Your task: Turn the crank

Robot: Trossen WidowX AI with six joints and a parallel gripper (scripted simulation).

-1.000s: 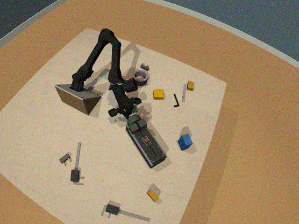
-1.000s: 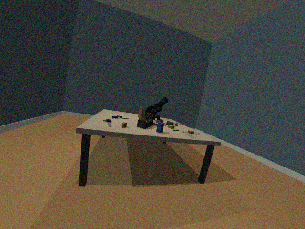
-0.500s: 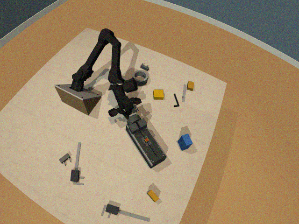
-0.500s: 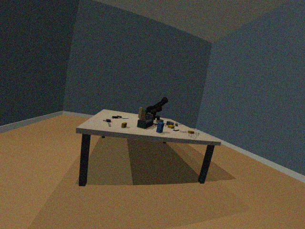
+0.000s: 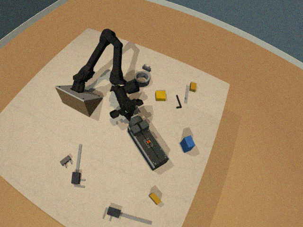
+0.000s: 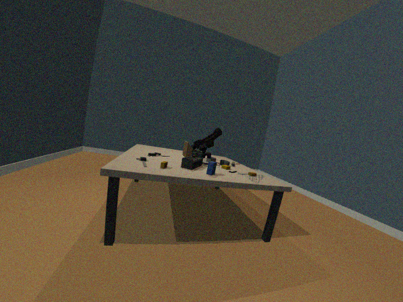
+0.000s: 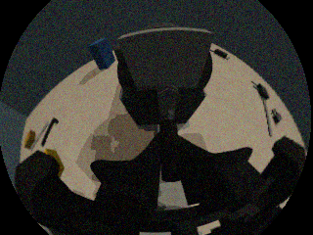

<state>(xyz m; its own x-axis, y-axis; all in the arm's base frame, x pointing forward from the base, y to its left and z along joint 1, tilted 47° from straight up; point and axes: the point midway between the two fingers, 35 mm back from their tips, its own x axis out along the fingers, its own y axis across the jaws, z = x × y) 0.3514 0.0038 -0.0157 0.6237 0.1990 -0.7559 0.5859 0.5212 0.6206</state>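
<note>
Right now my gripper tip is 30 mm below the crank handle, 20 mm past it and 10 mm to the right of it. From my gripper tip the other things lie so: yellow block 250 mm to the left, 80 mm ahead, 20 mm below; then red pointer 130 mm ahead, 90 mm to the right, 50 mm above; then black hex key 250 mm to the left, 210 mm ahead, 30 mm below.
</note>
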